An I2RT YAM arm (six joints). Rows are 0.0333 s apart.
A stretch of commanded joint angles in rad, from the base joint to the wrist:
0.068 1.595 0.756 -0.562 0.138 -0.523
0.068 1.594 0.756 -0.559 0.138 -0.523
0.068 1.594 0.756 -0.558 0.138 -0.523
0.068 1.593 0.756 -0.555 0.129 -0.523
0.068 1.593 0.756 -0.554 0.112 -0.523
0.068 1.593 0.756 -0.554 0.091 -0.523
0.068 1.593 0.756 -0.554 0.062 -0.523
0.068 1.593 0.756 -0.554 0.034 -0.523
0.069 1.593 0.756 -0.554 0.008 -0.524
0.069 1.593 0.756 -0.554 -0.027 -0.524
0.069 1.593 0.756 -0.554 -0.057 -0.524
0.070 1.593 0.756 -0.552 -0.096 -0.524
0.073 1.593 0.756 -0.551 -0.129 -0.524
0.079 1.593 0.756 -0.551 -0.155 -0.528
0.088 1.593 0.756 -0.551 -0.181 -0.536
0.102 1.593 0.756 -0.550 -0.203 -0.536
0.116 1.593 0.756 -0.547 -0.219 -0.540
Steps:
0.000 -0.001 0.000 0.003 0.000 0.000
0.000 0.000 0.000 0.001 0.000 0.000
0.000 -0.001 0.000 0.003 -0.009 0.000
0.000 0.000 0.000 0.001 -0.017 0.000
0.000 0.000 0.000 0.000 -0.021 0.000
0.000 0.000 0.000 0.000 -0.029 0.000
0.000 0.000 0.000 0.000 -0.028 0.000
0.001 0.000 0.000 0.000 -0.026 -0.001
0.000 0.000 0.000 0.000 -0.035 0.000
0.000 0.000 0.000 0.000 -0.030 0.000
0.001 0.000 0.000 0.002 -0.039 0.000
0.003 0.000 0.000 0.001 -0.033 0.000
0.006 0.000 0.000 0.000 -0.026 -0.004
0.009 0.000 0.000 0.000 -0.026 -0.008
0.014 0.000 0.000 0.001 -0.022 0.000
0.014 0.000 0.000 0.003 -0.016 -0.004

